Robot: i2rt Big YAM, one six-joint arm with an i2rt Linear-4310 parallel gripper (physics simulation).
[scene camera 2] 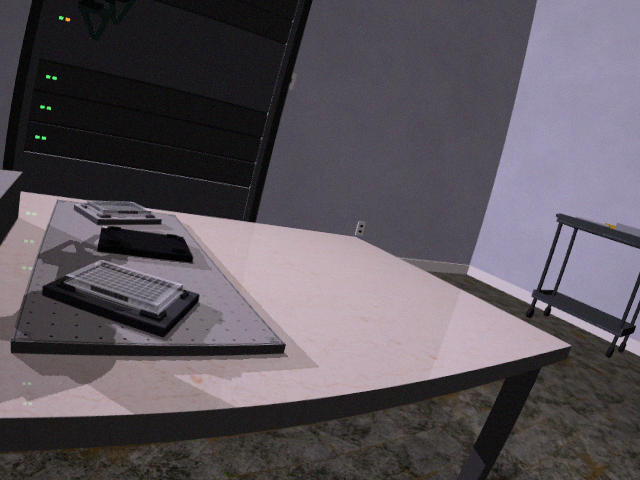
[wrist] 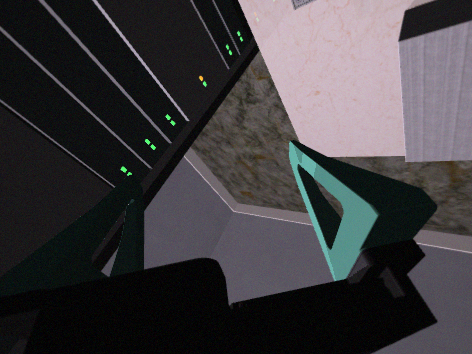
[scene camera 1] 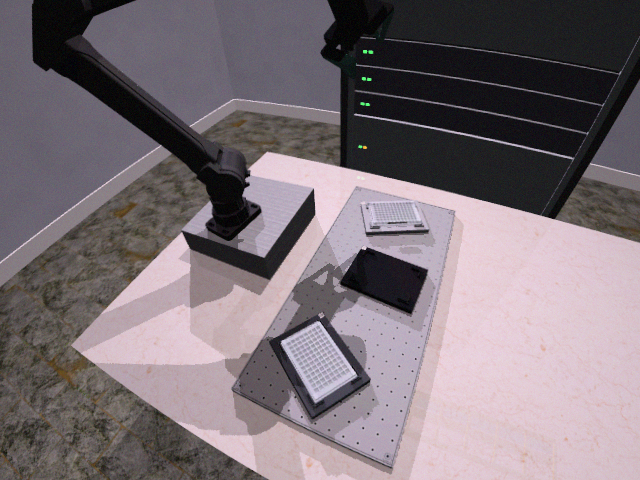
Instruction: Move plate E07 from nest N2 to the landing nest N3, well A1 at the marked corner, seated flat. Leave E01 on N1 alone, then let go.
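A clear-white well plate (scene camera 1: 317, 361) (scene camera 2: 124, 284) lies on the dark near nest (scene camera 1: 341, 347) (scene camera 2: 178, 316). Another white plate (scene camera 1: 395, 212) (scene camera 2: 118, 207) lies on the lighter far nest. Both look flat; no labels can be read, so I cannot tell E07 from E01. The black middle nest (scene camera 1: 385, 279) (scene camera 2: 144, 243) bears no plate and has a small light mark at one corner. My gripper (scene camera 1: 363, 51) (scene camera 2: 107, 29) (wrist: 213, 164) is open and empty, high above the table; its green fingers stand wide apart. No plate shows in the wrist view.
The nests stand on a perforated grey board (scene camera 1: 382, 413) (scene camera 2: 227, 333) on the pale table (scene camera 1: 516, 335) (scene camera 2: 336, 310). The arm's base is on a grey block (scene camera 1: 289, 206) (wrist: 437, 95) left of the board. A dark server rack (scene camera 1: 345, 124) stands behind, and a cart (scene camera 2: 584, 222) stands far right.
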